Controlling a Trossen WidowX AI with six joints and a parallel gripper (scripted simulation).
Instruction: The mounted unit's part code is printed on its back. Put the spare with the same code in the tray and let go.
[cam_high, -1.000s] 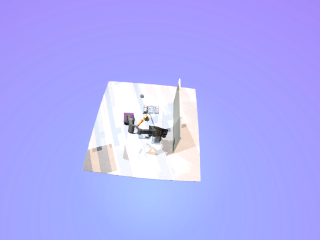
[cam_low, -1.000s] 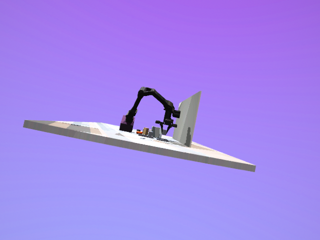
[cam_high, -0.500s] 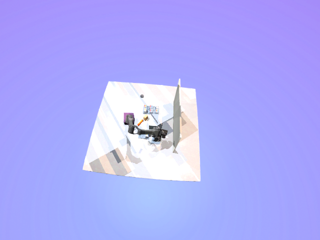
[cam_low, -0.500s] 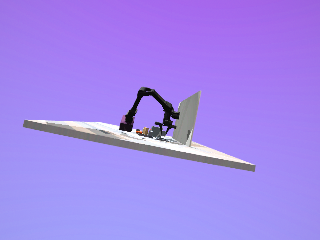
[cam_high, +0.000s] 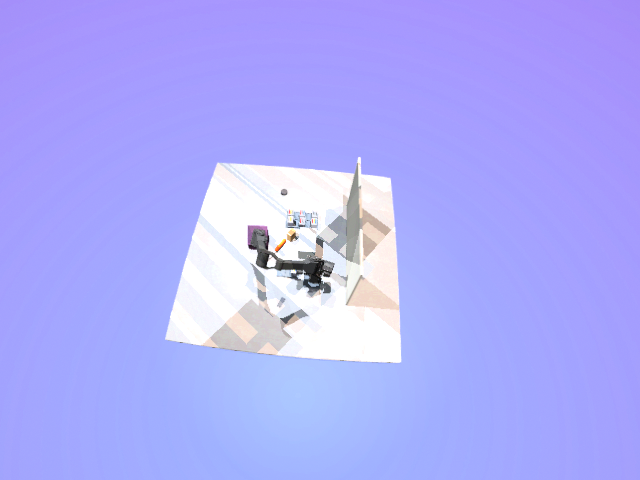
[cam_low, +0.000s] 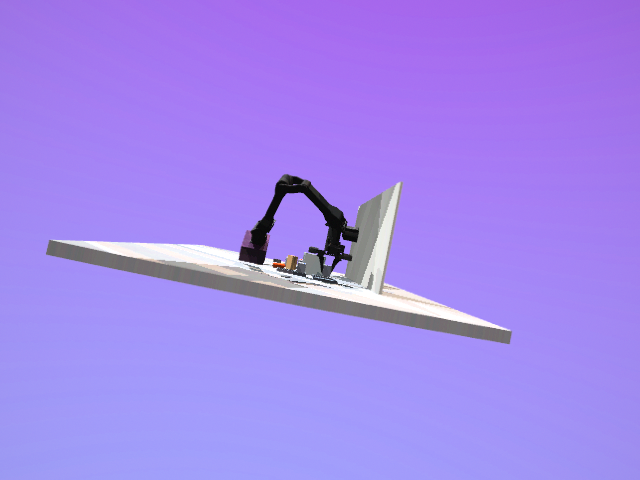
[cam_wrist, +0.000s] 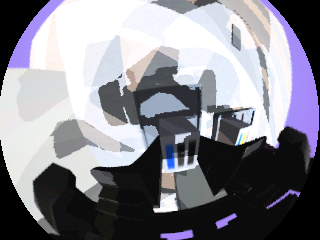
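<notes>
Right now the spare is 2 cm above my gripper tip. The rest, counted from my gripper tip: mounted grey unit (20 cm to the left, 6 cm behind, 2 cm above); then tray (3 cm below); then tan block (25 cm to the left, 16 cm behind).
</notes>
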